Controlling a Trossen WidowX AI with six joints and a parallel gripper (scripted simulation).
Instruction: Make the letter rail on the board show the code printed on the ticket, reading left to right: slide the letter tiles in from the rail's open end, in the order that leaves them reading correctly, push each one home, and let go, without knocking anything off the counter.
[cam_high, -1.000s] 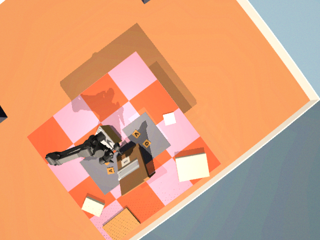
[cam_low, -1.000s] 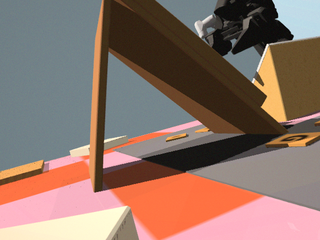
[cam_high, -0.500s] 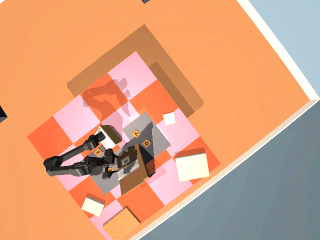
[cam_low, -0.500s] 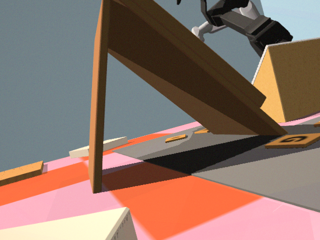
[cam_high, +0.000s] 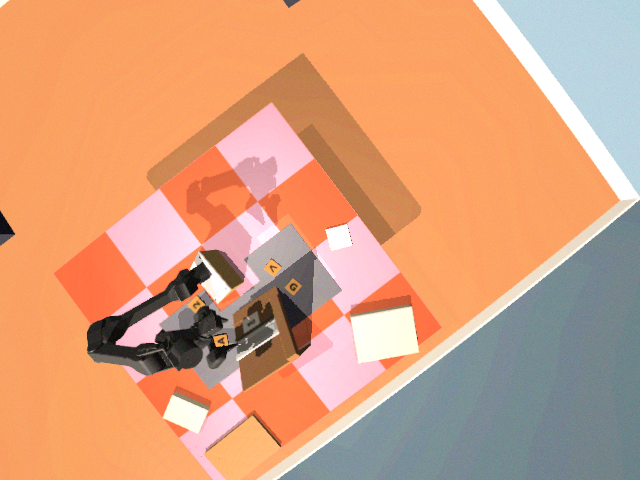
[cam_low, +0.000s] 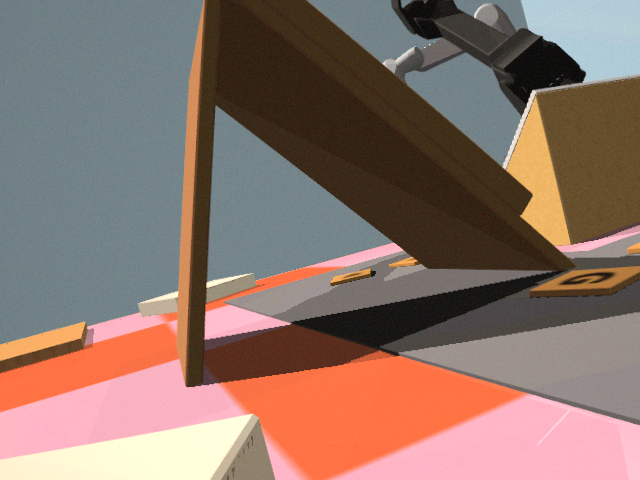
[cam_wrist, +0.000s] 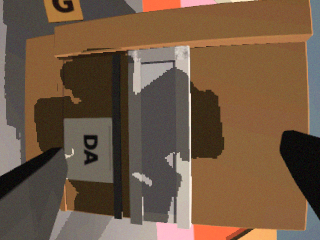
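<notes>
The orange d tile lies 5 cm behind my gripper tip, 20 cm to the right of it and 30 cm below it. Also, from my gripper tip: grey mat 5 cm behind, 3 cm to the right, 31 cm below; v tile 10 cm behind, 17 cm to the left, 30 cm below; white ticket 4 cm ahead, 3 cm to the right, 22 cm below.
</notes>
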